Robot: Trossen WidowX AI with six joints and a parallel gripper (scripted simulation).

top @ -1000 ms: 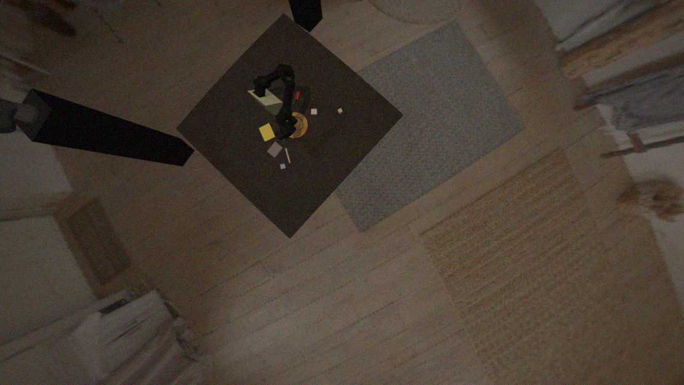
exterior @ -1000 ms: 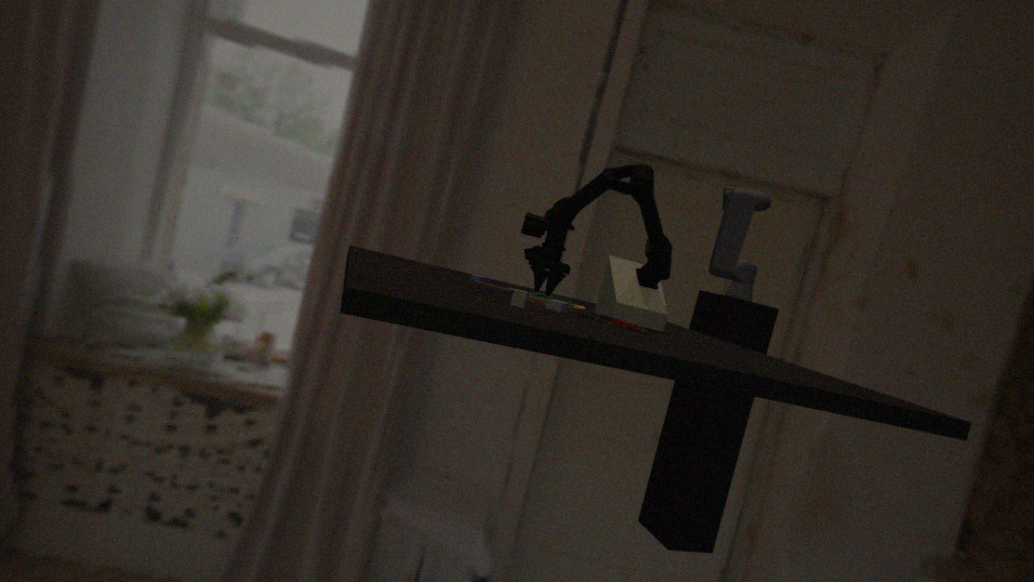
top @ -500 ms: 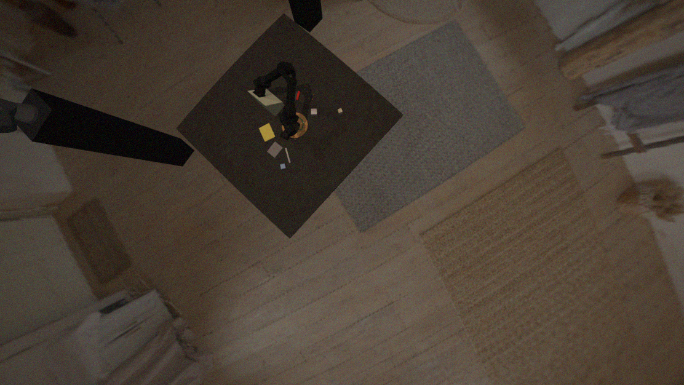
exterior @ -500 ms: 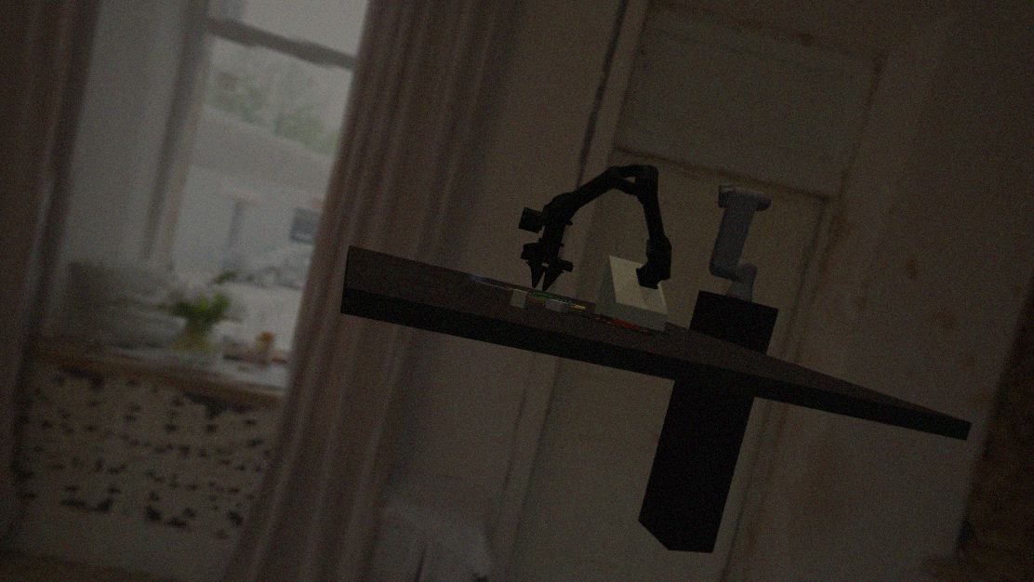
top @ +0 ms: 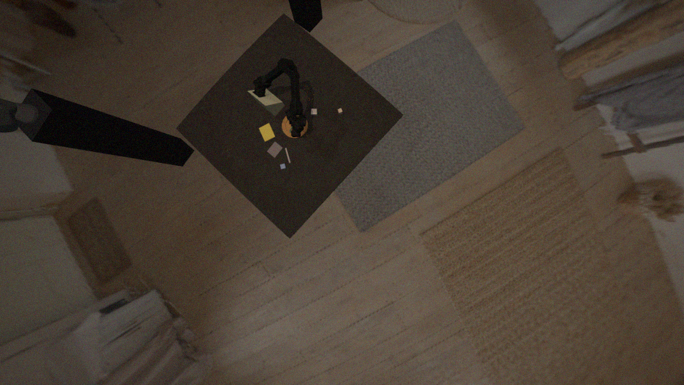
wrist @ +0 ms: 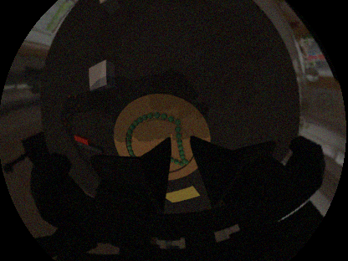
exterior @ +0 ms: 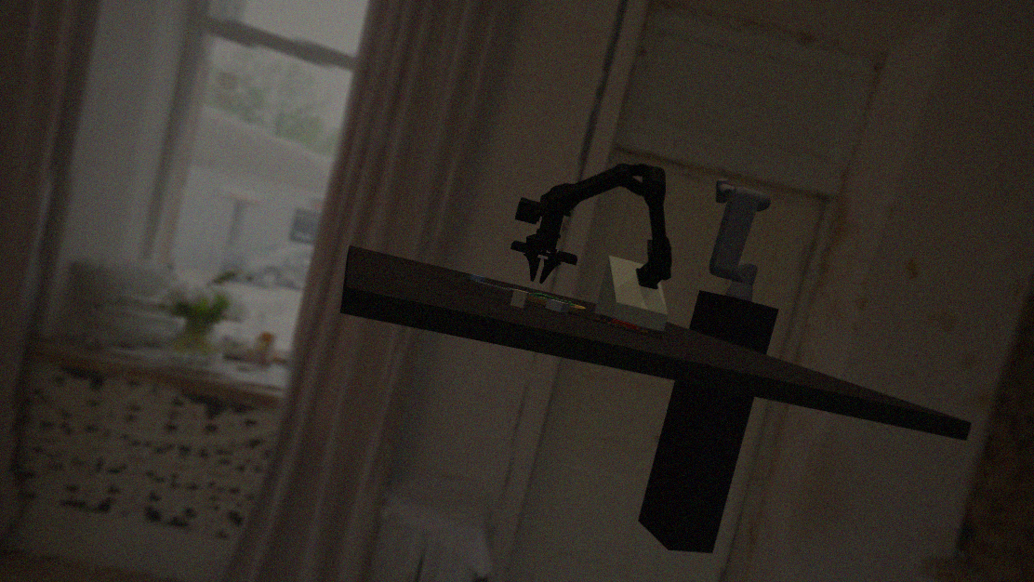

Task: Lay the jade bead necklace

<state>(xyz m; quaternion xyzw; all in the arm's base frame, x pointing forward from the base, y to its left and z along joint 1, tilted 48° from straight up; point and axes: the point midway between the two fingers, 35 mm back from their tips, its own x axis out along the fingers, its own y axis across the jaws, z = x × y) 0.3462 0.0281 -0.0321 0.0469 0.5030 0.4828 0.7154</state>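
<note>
My gripper tip is now 5 cm past the round bead board and 4 cm above it. From my gripper tip the other things lie so: white stick 5 cm ahead, 21 cm to the right, 5 cm below; then grey-white block 17 cm to the left, 4 cm below; then grey square 6 cm behind, 24 cm to the right, 5 cm below.
</note>
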